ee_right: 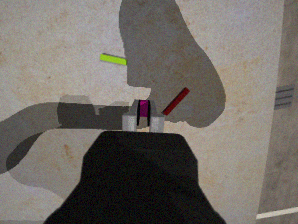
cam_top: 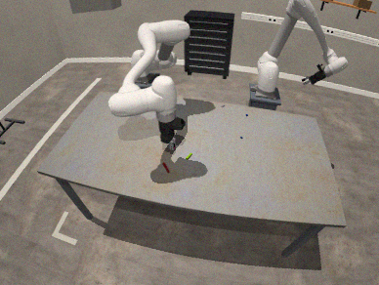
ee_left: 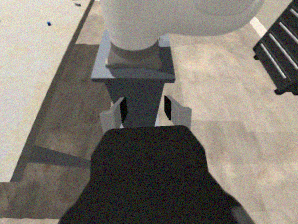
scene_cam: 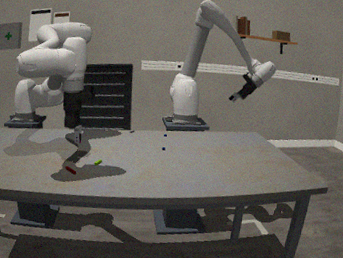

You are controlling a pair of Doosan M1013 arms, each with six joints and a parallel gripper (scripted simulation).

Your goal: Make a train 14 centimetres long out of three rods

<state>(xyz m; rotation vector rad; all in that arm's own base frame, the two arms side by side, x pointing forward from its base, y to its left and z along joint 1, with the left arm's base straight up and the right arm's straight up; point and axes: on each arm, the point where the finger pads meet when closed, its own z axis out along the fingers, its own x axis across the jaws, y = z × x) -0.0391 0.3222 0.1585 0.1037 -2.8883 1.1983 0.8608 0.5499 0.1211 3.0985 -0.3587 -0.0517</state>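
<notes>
Right now my right hand is 12 cm above the red rod, 6 cm short of it and 3 cm to the left of it. From my right hand the other things lie so: small grey piece: 58 cm behind, 22 cm to the left, 12 cm below; then lime rod: 12 cm below, 8 cm to the left, 5 cm behind; then magenta rod: 2 cm below.
</notes>
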